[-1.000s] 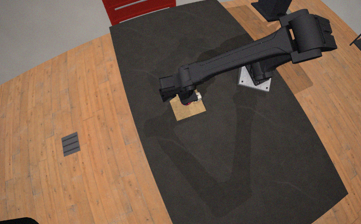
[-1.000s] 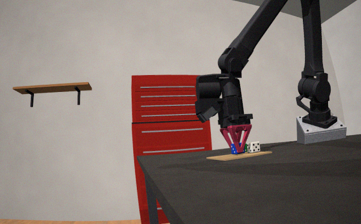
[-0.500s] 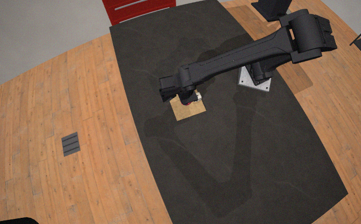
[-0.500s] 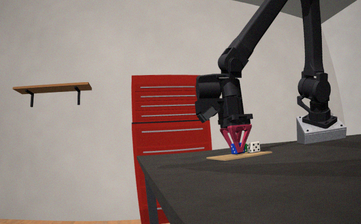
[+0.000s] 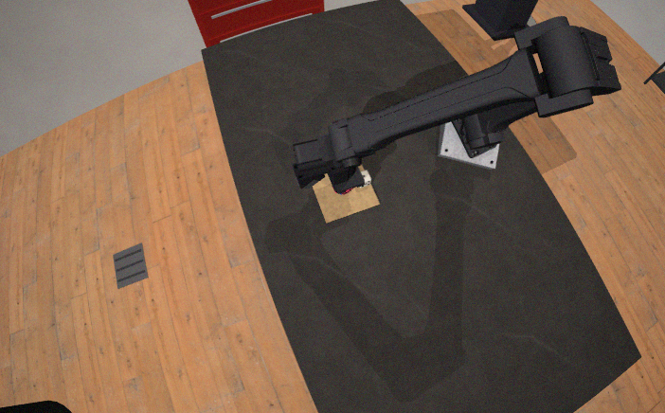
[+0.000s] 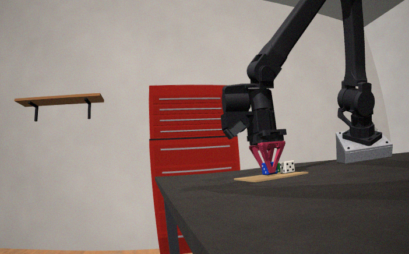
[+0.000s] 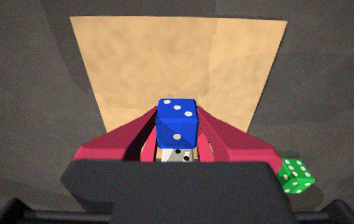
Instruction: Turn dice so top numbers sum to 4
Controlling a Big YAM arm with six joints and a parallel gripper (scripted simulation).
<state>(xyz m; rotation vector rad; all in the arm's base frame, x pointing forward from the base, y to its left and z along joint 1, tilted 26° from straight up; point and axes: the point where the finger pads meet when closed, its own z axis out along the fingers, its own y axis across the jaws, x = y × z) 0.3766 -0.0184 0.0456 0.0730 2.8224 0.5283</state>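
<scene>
Right now my hand is right at the blue die. From my hand the other things lie so: white die (60 mm behind); green die (90 mm behind, 140 mm to the right); tan mat (20 mm below).
</scene>
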